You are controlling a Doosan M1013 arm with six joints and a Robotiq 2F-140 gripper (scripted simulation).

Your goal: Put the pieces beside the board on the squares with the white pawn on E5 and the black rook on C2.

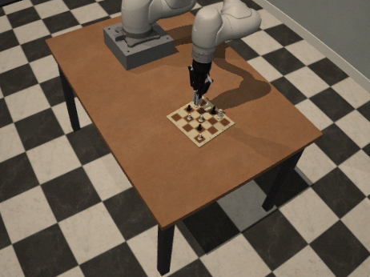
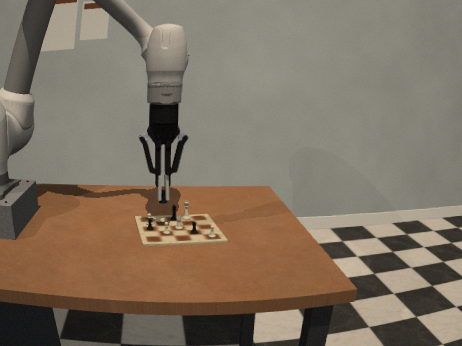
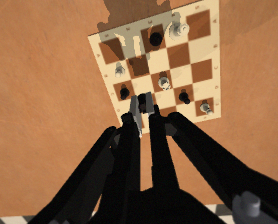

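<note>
The tall white piece is 7 cm ahead of my hand, 9 cm to the left of it and 9 cm below it. From my hand the other things lie so: black chess piece: 3 cm below.
</note>
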